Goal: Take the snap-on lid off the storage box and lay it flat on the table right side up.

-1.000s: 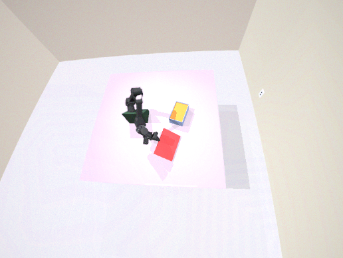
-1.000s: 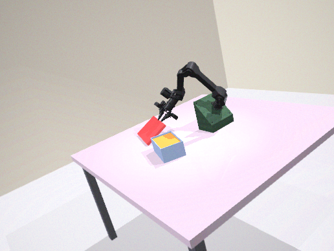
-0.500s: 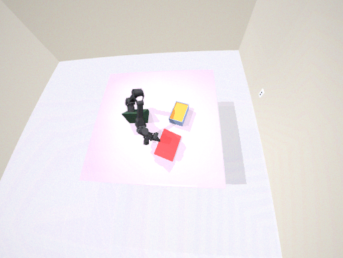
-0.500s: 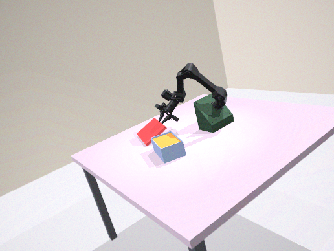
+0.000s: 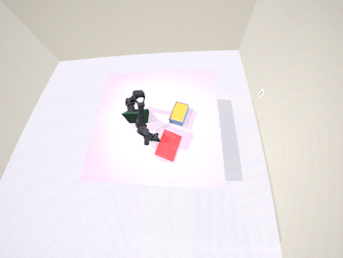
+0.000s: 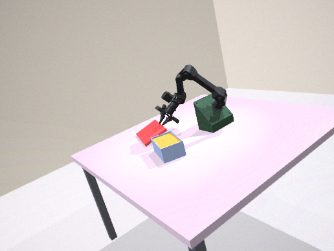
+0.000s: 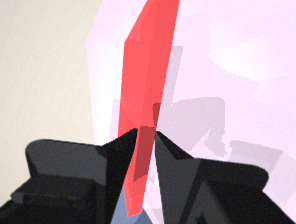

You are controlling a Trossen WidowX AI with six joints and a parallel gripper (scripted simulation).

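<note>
Right now the red lid is 80 mm ahead of my gripper tip, 20 mm below it and 10 mm to the right of it. Round my gripper tip: light blue storage box 320 mm to the left, 130 mm ahead, 20 mm below.
</note>
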